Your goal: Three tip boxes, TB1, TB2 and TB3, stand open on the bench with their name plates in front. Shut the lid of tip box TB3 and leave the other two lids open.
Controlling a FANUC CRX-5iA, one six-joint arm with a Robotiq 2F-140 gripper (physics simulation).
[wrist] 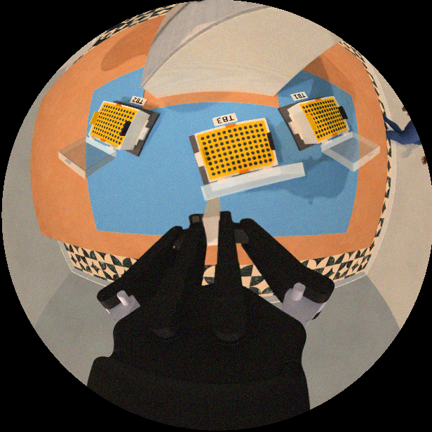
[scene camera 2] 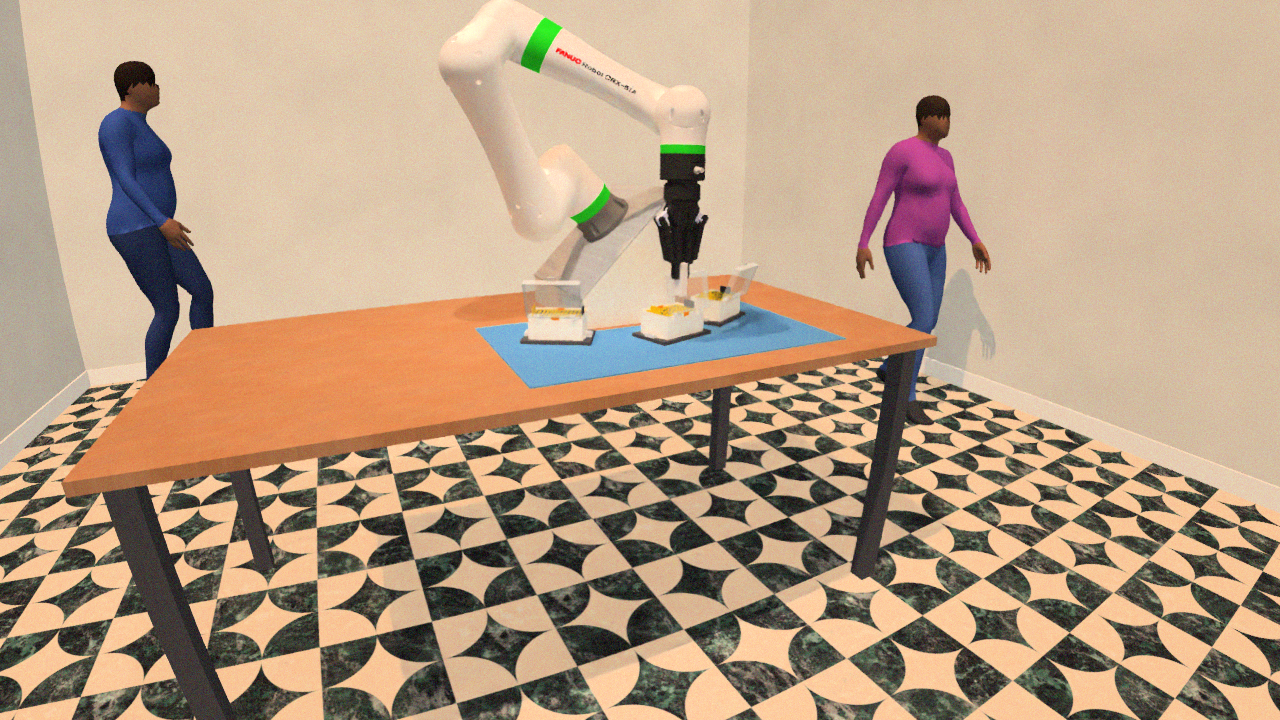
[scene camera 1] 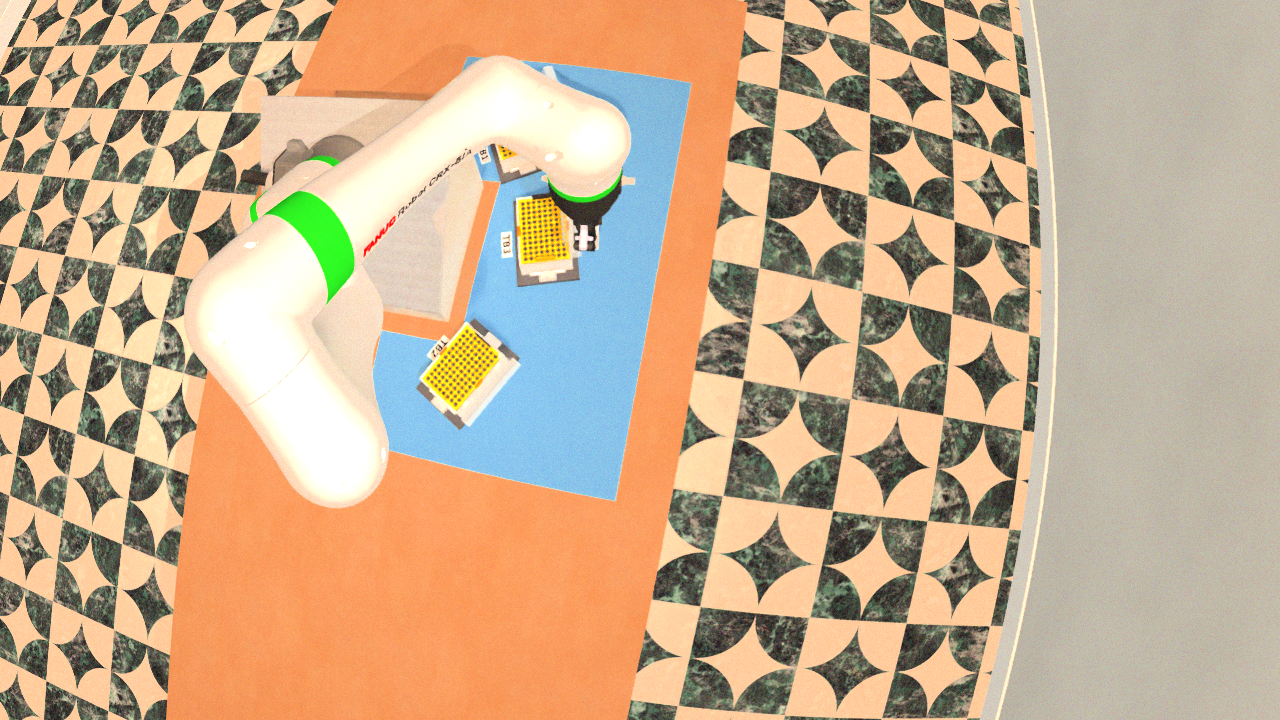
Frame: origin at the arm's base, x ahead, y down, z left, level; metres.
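Seen in the pictures: gripper, fingertip midpoint: (scene camera 2: pixel 679 295); arm's base at its link origin: (scene camera 2: pixel 607 221).
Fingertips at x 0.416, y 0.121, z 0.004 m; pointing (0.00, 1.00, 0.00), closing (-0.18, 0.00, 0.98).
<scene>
Offsets run from my fingertips to a thing's top centre. "*": to the spot under its first point. Level surfaces: height alone.
Tip box TB3 @[dy +0.047, dx -0.097, dz +0.025 m] (scene camera 1: pixel 542 231) (scene camera 2: pixel 671 322) (wrist: pixel 237 150), white with a yellow rack, stands between the others. Its clear lid (wrist: pixel 252 181) is raised and seen nearly edge-on in the wrist view. My gripper (scene camera 2: pixel 680 284) (wrist: pixel 214 207) is shut and empty, pointing down at the lid's side of TB3; its pale tip is close to the lid's left end. Contact is unclear. Tip box TB2 @[dy +0.047, dx -0.165, dz -0.217 m] (scene camera 1: pixel 460 367) (scene camera 2: pixel 556 324) (wrist: pixel 114 122) has its lid @[* dy -0.008, dx -0.081, dz -0.258 m] (scene camera 2: pixel 551 293) (wrist: pixel 87 155) open. Tip box TB1 @[dy +0.047, dx -0.202, dz +0.203 m] (scene camera 1: pixel 512 159) (scene camera 2: pixel 720 306) (wrist: pixel 324 119), partly hidden by the arm in scene camera 1, has its lid (wrist: pixel 351 150) open.
The boxes stand on a blue mat @[dy +0.113 m] (scene camera 1: pixel 554 447) (scene camera 2: pixel 554 365) (wrist: pixel 145 205) on the orange bench @[dy +0.116 m] (scene camera 1: pixel 402 582) (scene camera 2: pixel 313 385). Name plates TB3 (wrist: pixel 224 119), TB2 (wrist: pixel 138 100) and TB1 (wrist: pixel 298 96) lie toward the pale robot pedestal (wrist: pixel 225 55). Two people (scene camera 2: pixel 138 179) (scene camera 2: pixel 921 192) stand beyond the bench.
</scene>
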